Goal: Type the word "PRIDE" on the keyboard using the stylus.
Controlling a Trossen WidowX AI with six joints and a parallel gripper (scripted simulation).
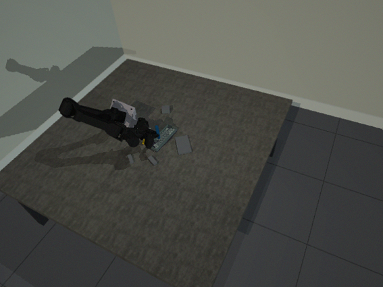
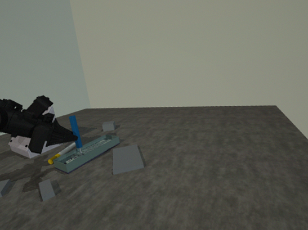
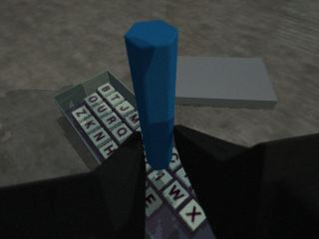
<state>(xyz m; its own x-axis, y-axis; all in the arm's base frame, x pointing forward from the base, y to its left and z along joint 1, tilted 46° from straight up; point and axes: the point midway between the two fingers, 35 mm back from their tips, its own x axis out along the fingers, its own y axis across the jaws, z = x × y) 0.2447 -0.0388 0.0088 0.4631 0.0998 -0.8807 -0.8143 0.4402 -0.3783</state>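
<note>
Now: gripper tip 9 cm past the yellow-and-white pen, 1 cm to the left of it and 6 cm above it. Round my gripper tip: flat grey slab (13 cm ahead, 4 cm to the left, 7 cm below); then blue stylus (2 cm below).
</note>
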